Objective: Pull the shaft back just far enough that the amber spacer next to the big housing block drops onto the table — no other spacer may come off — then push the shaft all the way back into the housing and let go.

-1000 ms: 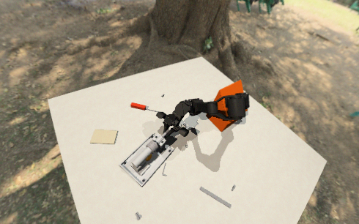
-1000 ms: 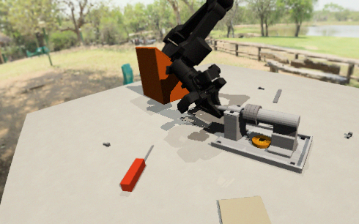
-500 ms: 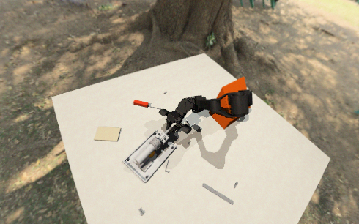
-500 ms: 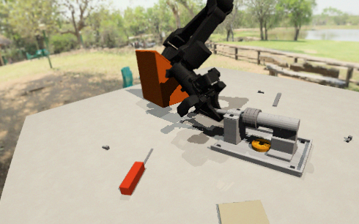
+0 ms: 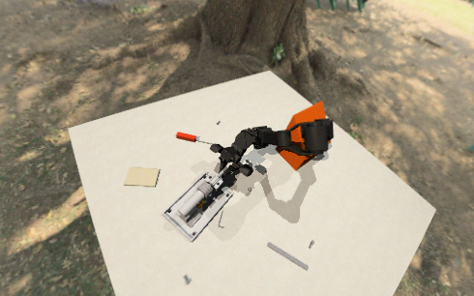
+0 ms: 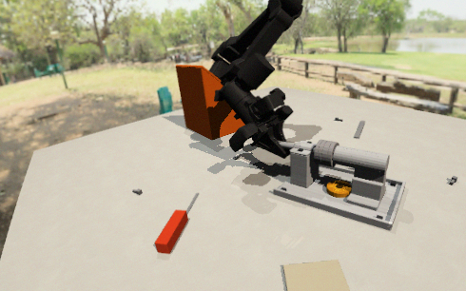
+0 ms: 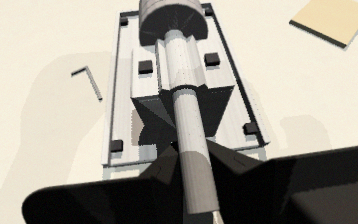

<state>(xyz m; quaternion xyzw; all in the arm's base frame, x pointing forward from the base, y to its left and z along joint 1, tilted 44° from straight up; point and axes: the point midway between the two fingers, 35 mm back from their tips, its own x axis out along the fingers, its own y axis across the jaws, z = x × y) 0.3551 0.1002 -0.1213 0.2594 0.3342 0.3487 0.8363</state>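
Now: gripper tip 30 mm short of the grey shaft, 20 mm to the right of it and 30 mm below it. Round my gripper tip: grey spacer (80 mm ahead, 40 mm to the left, 20 mm above); then amber spacer (110 mm ahead, 40 mm to the left, 40 mm below); then allen key (70 mm ahead, 150 mm to the left, 50 mm below).
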